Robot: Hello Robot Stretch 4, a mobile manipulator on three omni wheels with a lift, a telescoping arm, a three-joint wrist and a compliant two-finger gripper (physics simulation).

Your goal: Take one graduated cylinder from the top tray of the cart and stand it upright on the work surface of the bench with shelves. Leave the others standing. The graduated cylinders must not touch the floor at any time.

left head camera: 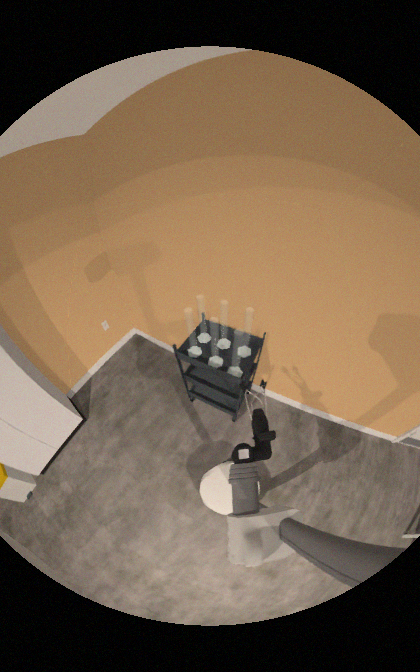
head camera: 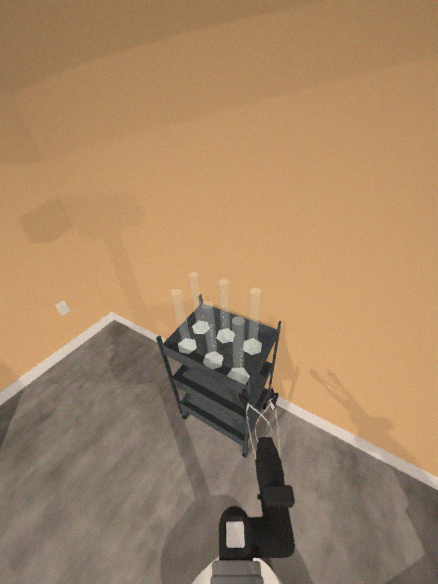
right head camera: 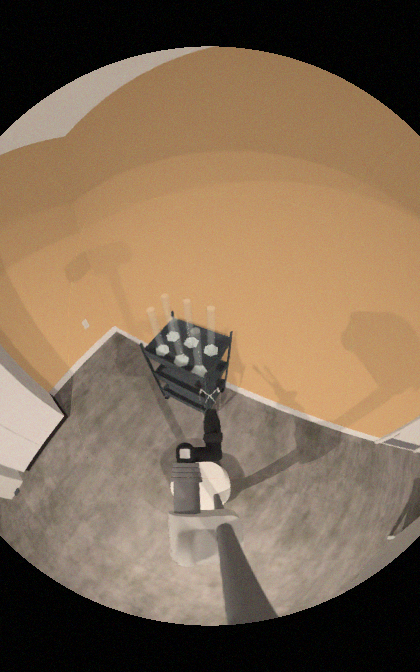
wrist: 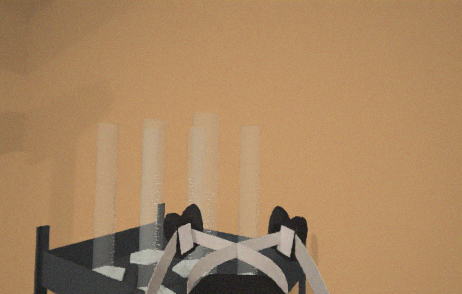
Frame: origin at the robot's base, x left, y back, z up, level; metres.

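Where they show: gripper, fingertip midpoint: (head camera: pixel 257 389) (wrist: pixel 235 221).
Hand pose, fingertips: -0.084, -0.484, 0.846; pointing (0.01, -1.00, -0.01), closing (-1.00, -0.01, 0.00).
Note:
Things, the pixels of their top centre, and the offset from my fingertips, as dx, dy, dz. "spot": a spot on its surface instead.
- dark cart, surface spot: (wrist: pixel 75 275) spot: +0.287, -0.245, -0.163
- front right cylinder, middle of its top: (wrist: pixel 206 114) (head camera: pixel 238 320) +0.049, -0.175, +0.124
- rear right cylinder, middle of its top: (head camera: pixel 255 291) -0.028, -0.332, +0.124
Several clear graduated cylinders with pale hexagonal bases stand upright on the top tray of the dark cart (head camera: pixel 172 352) (left head camera: pixel 187 361) (wrist: pixel 75 275). The front right cylinder (head camera: pixel 238 347) is the one closest to my gripper in the head view. The rear right cylinder (head camera: pixel 255 312) (left head camera: pixel 249 325) (right head camera: pixel 211 325) stands behind it. My gripper (head camera: pixel 258 398) (left head camera: pixel 255 385) (right head camera: pixel 211 389) (wrist: pixel 235 221) is open and empty, at the cart's front right corner. In the wrist view its fingers hide part of the tray and some bases. I cannot make out the bench with shelves.
The orange wall (head camera: pixel 325 225) (wrist: pixel 375 125) stands close behind and to the right of the cart, with a white baseboard (head camera: pixel 350 438). A large white unit (left head camera: pixel 30 415) (right head camera: pixel 25 415) stands at the left. A pale edge (right head camera: pixel 405 434) shows at the far right.

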